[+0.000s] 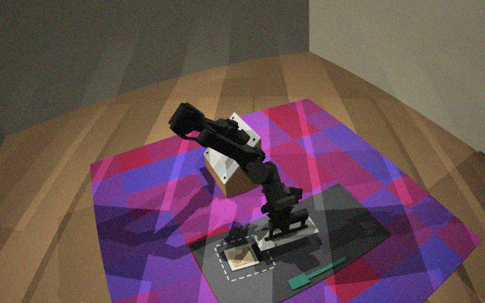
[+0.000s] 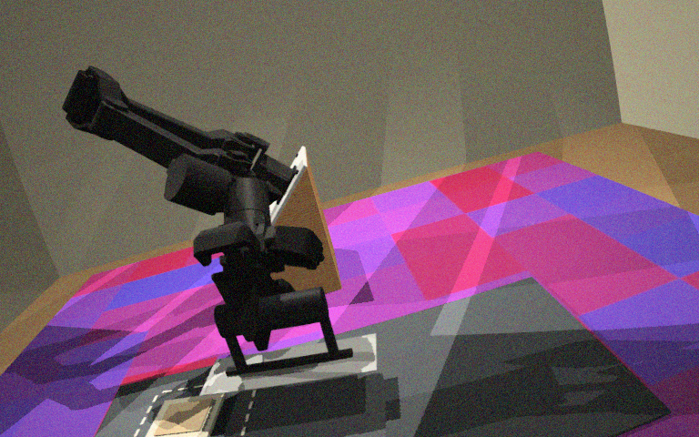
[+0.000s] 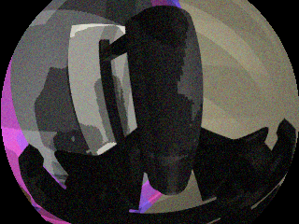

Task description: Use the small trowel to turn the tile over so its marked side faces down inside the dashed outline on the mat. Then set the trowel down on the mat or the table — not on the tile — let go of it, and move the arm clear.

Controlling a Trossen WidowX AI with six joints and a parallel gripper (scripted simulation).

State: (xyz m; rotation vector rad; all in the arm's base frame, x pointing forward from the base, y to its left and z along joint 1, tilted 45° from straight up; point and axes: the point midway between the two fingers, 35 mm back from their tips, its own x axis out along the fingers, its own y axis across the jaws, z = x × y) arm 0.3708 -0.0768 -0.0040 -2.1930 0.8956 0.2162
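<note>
The grey mat is 50 mm to the left of my gripper tip and 120 mm below it. Also, from my gripper tip: tile: 40 mm behind, 130 mm to the right, 100 mm below; then green trowel: 140 mm ahead, 20 mm to the left, 100 mm below.
</note>
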